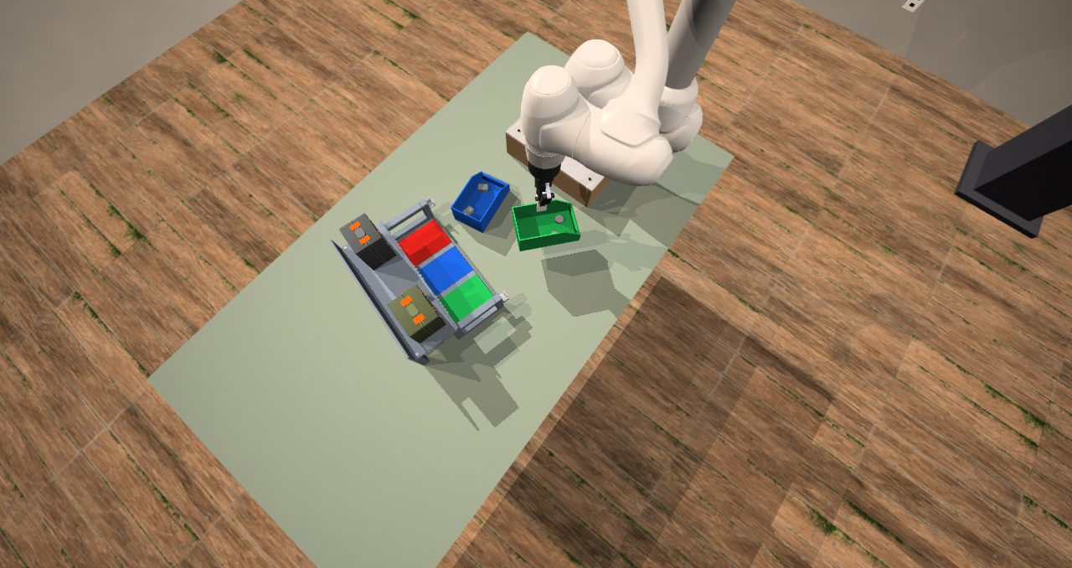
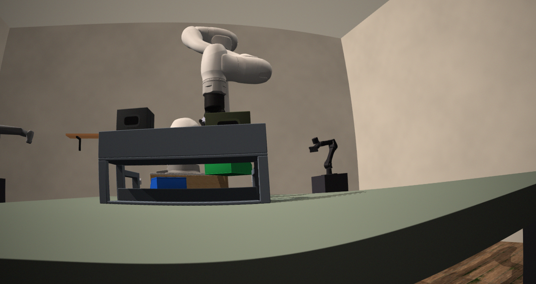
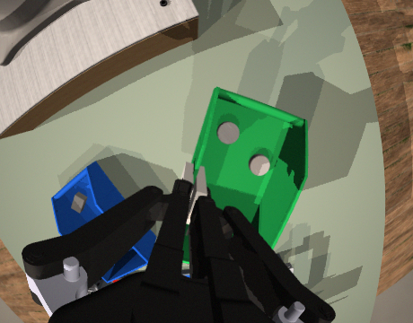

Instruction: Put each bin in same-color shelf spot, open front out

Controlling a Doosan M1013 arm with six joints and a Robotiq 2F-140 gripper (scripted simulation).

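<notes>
Right now the green bin is 40 mm to the left of my hand, 40 mm below it and 30 mm ahead of it. Round my hand: black box (370 mm ahead, 280 mm to the right); then olive box (430 mm ahead, 50 mm to the right, 10 mm below); then blue bin (190 mm to the right, 120 mm below, 40 mm ahead).
</notes>
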